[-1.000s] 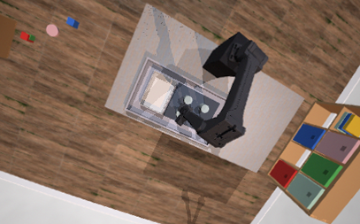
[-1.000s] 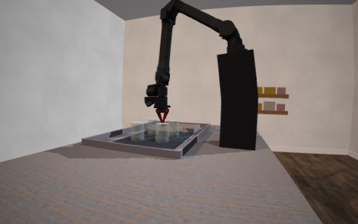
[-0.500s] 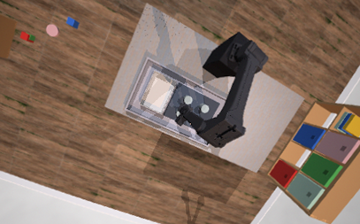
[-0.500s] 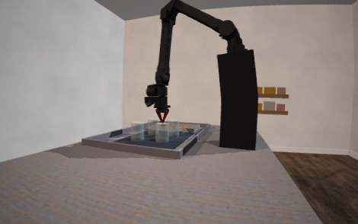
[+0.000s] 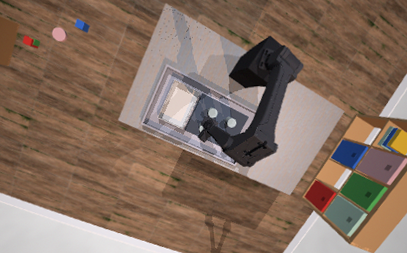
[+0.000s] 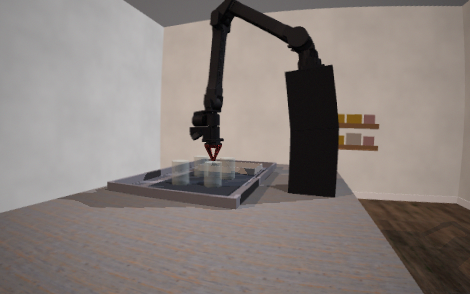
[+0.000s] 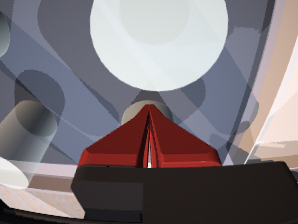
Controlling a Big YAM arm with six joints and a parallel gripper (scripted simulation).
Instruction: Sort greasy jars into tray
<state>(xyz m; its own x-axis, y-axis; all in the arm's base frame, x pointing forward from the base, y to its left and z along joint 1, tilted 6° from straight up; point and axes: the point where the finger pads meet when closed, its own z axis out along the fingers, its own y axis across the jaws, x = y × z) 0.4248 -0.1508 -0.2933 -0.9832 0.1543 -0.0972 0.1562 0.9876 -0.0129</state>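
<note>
Now: the dark drying mat 8 cm to the left of my hand and 8 cm below it. Also, from my hand: pale tray: 23 cm to the right, 7 cm below, 4 cm behind.
</note>
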